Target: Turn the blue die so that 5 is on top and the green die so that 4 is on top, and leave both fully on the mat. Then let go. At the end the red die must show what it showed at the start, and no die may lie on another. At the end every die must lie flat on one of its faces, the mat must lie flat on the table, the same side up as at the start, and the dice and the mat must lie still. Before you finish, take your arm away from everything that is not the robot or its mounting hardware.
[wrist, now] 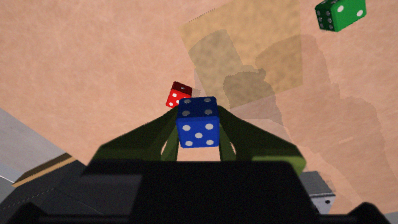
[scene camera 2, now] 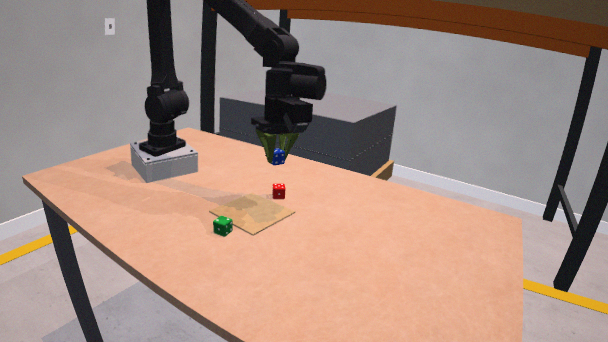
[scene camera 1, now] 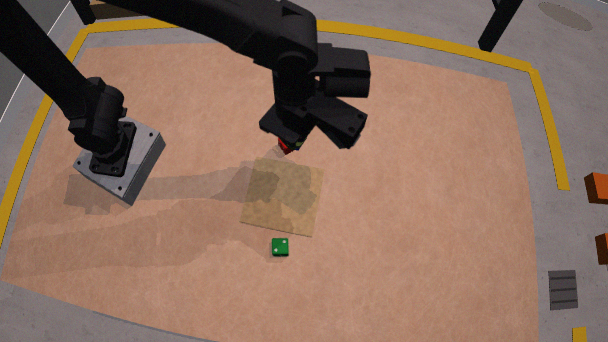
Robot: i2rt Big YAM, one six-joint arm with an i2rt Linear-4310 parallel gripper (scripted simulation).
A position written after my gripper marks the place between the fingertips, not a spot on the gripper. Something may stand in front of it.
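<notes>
There is a blue die (wrist: 197,121) in this scene. I can see a tan mat (scene camera 1: 283,196) too, and that mat is also visible in the wrist view (wrist: 239,59) and in scene camera 2 (scene camera 2: 251,213). As for my gripper (scene camera 1: 295,140), I find it again in scene camera 2 (scene camera 2: 276,161) and in the wrist view (wrist: 198,111).
</notes>
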